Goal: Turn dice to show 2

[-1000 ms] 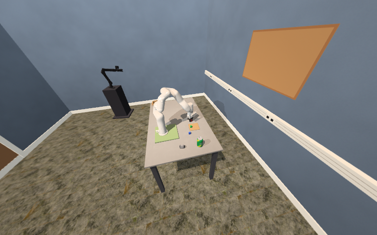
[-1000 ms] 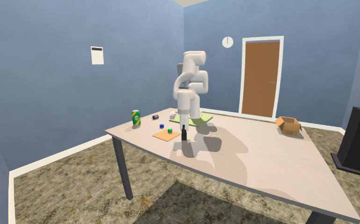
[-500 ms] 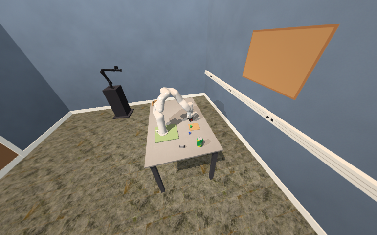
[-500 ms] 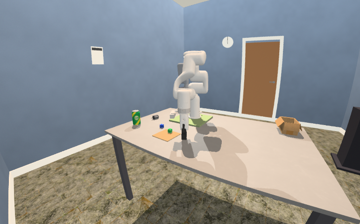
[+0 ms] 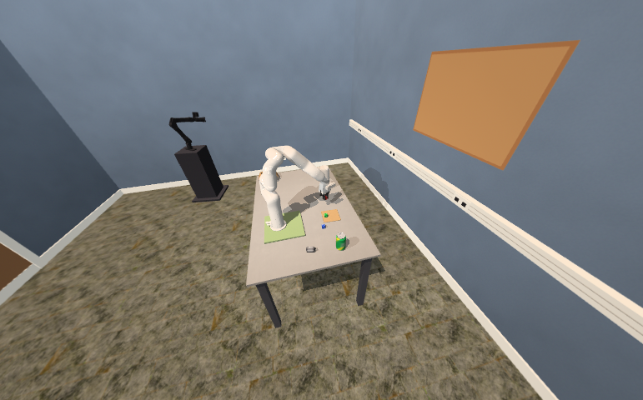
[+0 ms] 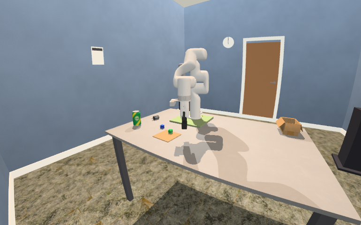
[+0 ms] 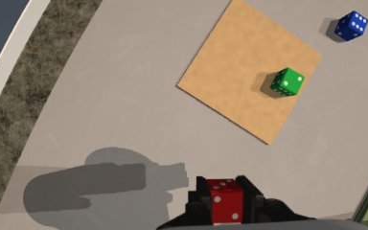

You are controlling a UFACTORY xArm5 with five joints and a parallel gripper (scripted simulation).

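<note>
Now: the mat 13 cm to the right of my hand, 10 cm below it and 3 cm ahead of it. Also, from my hand: blue die (26 cm to the right, 9 cm below, 4 cm behind); then green die (14 cm to the right, 9 cm below, 1 cm behind); then red die (1 cm below).
</note>
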